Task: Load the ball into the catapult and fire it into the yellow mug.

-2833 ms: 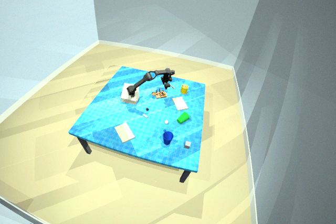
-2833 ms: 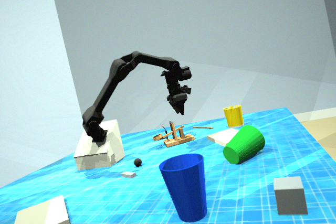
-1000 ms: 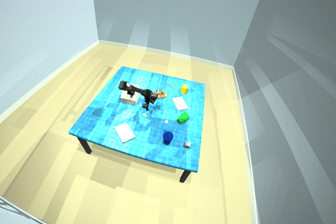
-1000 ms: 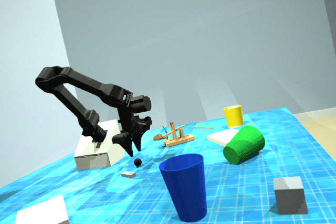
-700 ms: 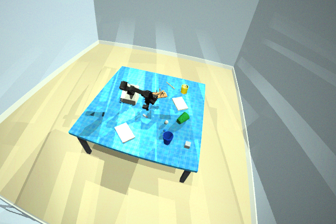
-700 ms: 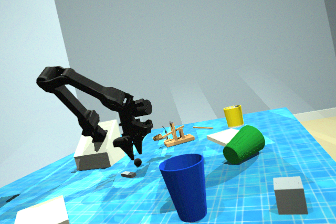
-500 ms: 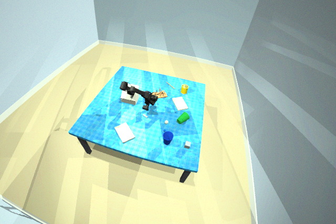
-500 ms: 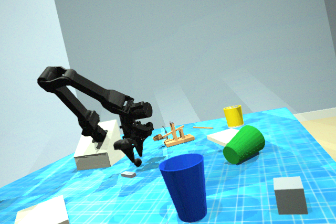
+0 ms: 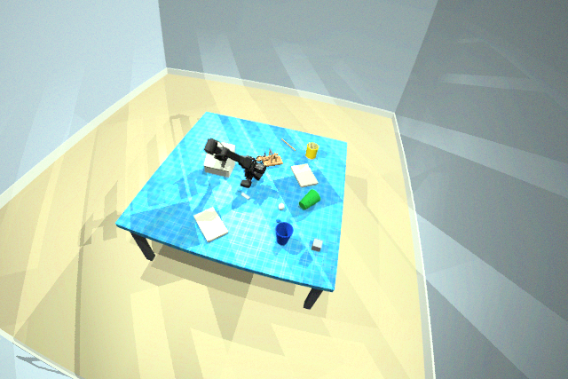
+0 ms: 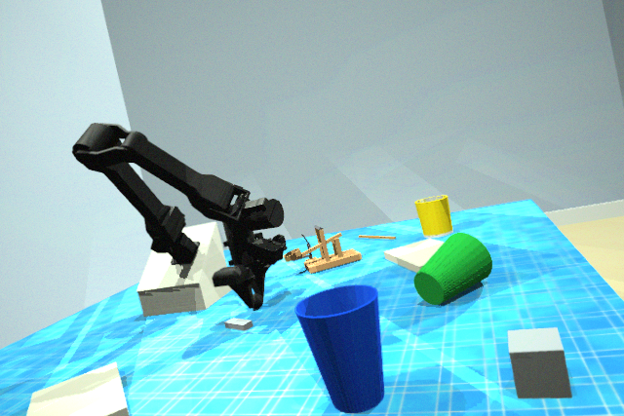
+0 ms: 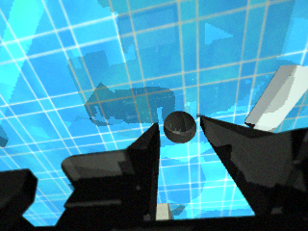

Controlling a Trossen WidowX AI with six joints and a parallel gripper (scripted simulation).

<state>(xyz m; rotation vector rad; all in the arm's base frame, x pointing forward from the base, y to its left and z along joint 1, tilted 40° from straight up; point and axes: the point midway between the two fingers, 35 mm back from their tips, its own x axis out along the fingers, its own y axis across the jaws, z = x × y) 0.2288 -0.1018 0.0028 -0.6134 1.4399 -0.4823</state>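
Right now the wooden catapult is 27 cm to the left of my gripper tip, 4 cm above it and 3 cm ahead of it. The rest, counted from my gripper tip: black ball: 1 cm above; blue cup: 32 cm to the right, 32 cm ahead, 2 cm above; white ball: 25 cm ahead, 10 cm to the right, 1 cm above.
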